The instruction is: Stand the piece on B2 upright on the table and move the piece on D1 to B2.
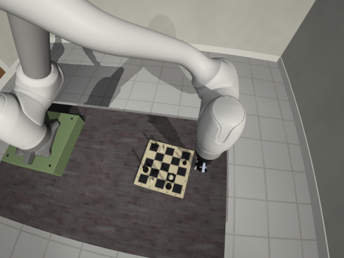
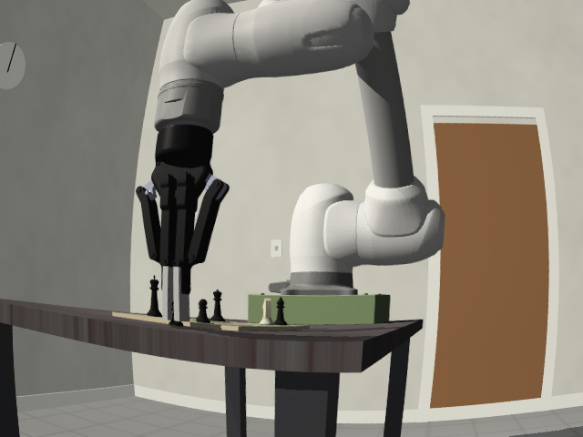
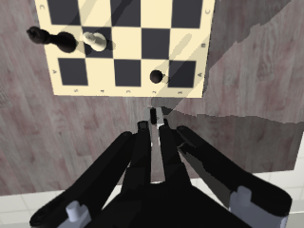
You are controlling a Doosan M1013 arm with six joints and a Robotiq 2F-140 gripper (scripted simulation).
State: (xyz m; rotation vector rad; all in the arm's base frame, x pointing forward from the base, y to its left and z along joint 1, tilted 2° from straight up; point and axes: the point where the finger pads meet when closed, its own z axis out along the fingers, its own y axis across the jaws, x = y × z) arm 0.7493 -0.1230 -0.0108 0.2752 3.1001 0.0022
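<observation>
Now: the chessboard 14 cm behind my hand and 4 cm below it. Round my hand: white pawn: 20 cm behind, 6 cm to the right, 2 cm below.
</observation>
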